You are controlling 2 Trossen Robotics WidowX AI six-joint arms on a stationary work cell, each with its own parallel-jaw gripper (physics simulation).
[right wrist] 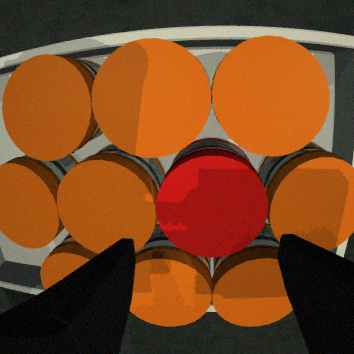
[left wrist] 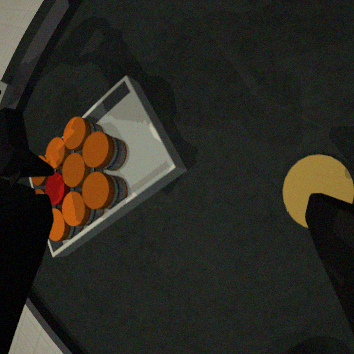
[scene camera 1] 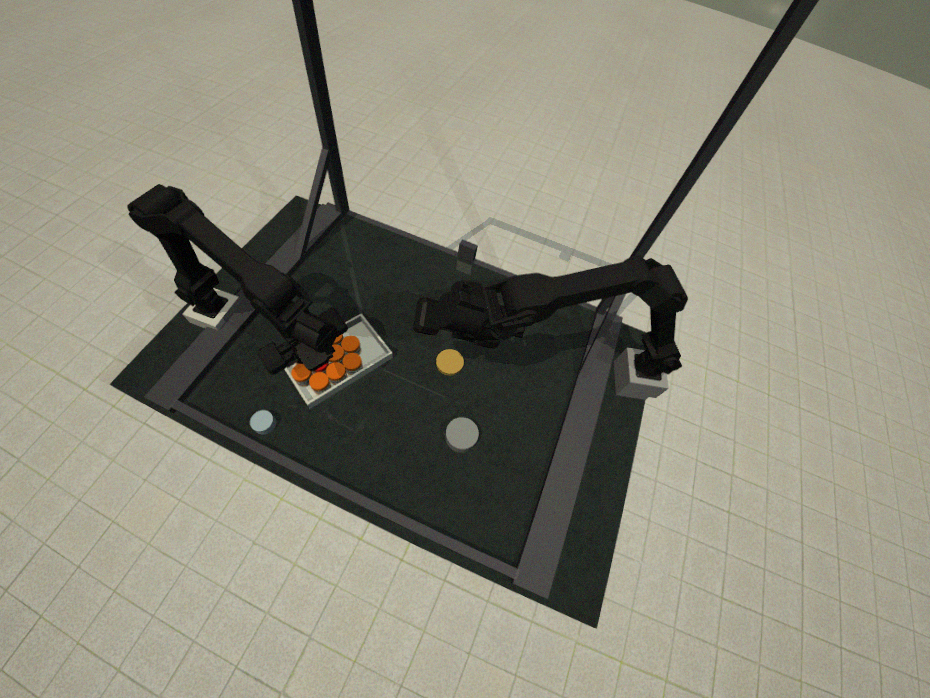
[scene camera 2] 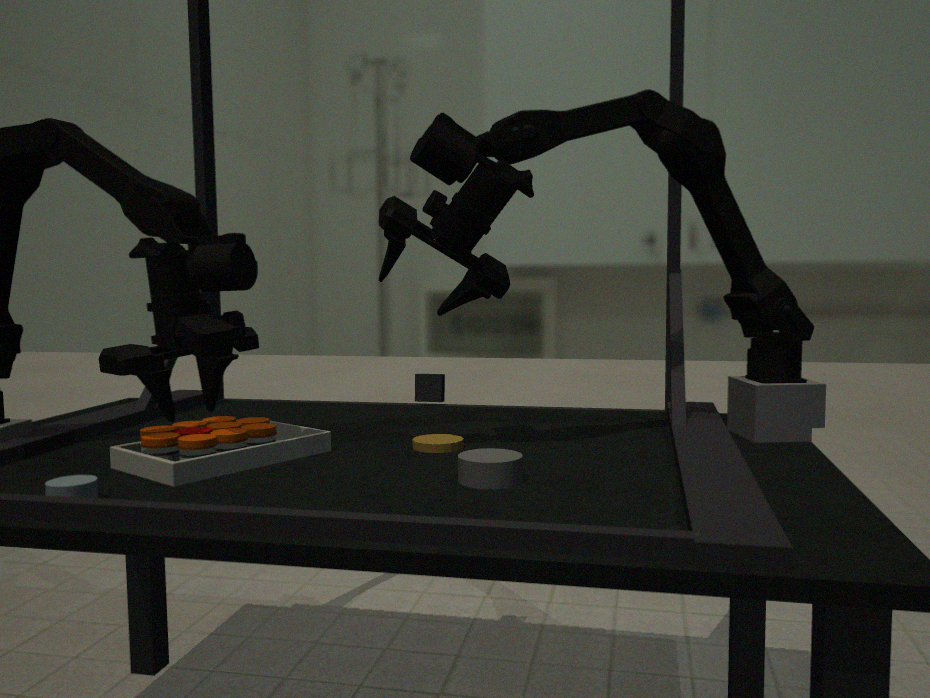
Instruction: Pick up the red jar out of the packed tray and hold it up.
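Pixels of known places: left gripper, fingertip midpoint: (left wrist: 181,207) (scene camera 1: 437,325) (scene camera 2: 409,297); right gripper, fingertip midpoint: (right wrist: 208,249) (left wrist: 43,181) (scene camera 2: 191,416); left arm's base at its link origin: (scene camera 1: 647,367) (scene camera 2: 775,380); right arm's base at its link origin: (scene camera 1: 210,305).
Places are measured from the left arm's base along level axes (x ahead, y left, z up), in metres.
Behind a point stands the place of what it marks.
Note:
The red jar (scene camera 1: 321,367) @(x 0.787, y 0.127, z -0.034 m) (scene camera 2: 195,430) @(x 0.797, y 0.117, z -0.035 m) (left wrist: 56,188) @(x 0.793, y 0.114, z -0.035 m) (right wrist: 212,205) @(x 0.798, y 0.116, z -0.035 m) stands upright among several orange-lidded jars (scene camera 1: 318,380) @(x 0.784, y 0.161, z -0.035 m) (scene camera 2: 196,441) @(x 0.779, y 0.182, z -0.036 m) (left wrist: 98,190) @(x 0.716, y 0.096, z -0.035 m) (right wrist: 152,97) @(x 0.754, y 0.130, z -0.035 m) in the white tray (scene camera 1: 350,380) @(x 0.720, y 0.135, z -0.063 m) (scene camera 2: 247,459) @(x 0.728, y 0.145, z -0.067 m) (right wrist: 215,32) @(x 0.752, y 0.164, z -0.053 m). My right gripper (scene camera 2: 190,414) @(x 0.803, y 0.109, z -0.018 m) (right wrist: 208,249) @(x 0.803, y 0.109, z -0.018 m) is partly open and empty, pointing down just above the jars. In the right wrist view its fingertips show at the lower left and lower right of the red lid. My left gripper (scene camera 2: 410,296) @(x 0.527, y 0.064, z 0.128 m) (left wrist: 181,207) @(x 0.527, y 0.064, z 0.128 m) is wide open and empty, high above the table, right of the tray in scene camera 2.
A flat yellow disc (scene camera 1: 449,361) @(x 0.492, y 0.037, z -0.069 m) (scene camera 2: 437,443) @(x 0.492, y 0.063, z -0.069 m) (left wrist: 318,175) @(x 0.494, y 0.022, z -0.069 m) lies right of the tray. A grey cylinder (scene camera 1: 461,433) @(x 0.438, y 0.225, z -0.051 m) (scene camera 2: 489,471) @(x 0.440, y 0.260, z -0.060 m) stands nearer the front. A pale blue cylinder (scene camera 1: 262,420) @(x 0.884, y 0.270, z -0.057 m) (scene camera 2: 71,484) @(x 0.880, y 0.287, z -0.057 m) stands at the front left. Dark frame posts (scene camera 1: 319,90) @(x 0.903, y -0.424, z 0.308 m) (scene camera 2: 201,112) @(x 0.907, y -0.417, z 0.457 m) rise from the table.

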